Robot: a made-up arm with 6 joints.
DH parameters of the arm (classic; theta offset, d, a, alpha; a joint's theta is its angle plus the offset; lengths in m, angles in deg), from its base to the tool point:
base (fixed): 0 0 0 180
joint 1: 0 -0.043 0.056 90
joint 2: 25.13 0 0.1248 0
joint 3: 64.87 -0.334 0.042 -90
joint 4: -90 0.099 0.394 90
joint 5: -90 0.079 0.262 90
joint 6: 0 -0.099 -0.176 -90
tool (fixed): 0 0.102 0 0
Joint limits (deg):
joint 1: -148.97..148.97
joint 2: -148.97..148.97
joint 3: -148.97..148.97
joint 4: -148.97..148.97
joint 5: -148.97..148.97
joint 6: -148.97..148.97
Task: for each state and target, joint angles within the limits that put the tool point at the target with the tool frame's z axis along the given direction. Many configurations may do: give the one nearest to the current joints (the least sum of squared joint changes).
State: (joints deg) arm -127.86 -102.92 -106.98 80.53 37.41 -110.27
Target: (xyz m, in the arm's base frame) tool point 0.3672 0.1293 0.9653 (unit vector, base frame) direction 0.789 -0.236 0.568
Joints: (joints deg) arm -136.34 -95.35 -101.97 108.35 57.68 -96.63
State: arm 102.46 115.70 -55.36 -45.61 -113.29 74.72
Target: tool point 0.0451 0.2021 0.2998 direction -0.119 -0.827 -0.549
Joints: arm 148.97 148.63 -87.36 -65.84 -148.71 120.60
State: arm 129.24 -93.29 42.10 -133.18 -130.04 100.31
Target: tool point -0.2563 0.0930 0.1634 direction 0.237 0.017 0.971
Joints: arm 99.64 -79.45 53.64 -118.00 -118.49 128.75
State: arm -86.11 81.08 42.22 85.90 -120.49 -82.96
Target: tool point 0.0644 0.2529 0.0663 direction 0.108 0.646 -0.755
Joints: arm -103.41 133.48 47.24 94.42 -130.18 -108.17
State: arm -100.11 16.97 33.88 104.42 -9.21 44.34
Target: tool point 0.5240 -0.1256 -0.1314 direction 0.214 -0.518 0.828
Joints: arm -109.79 32.54 60.03 93.07 -36.66 89.66
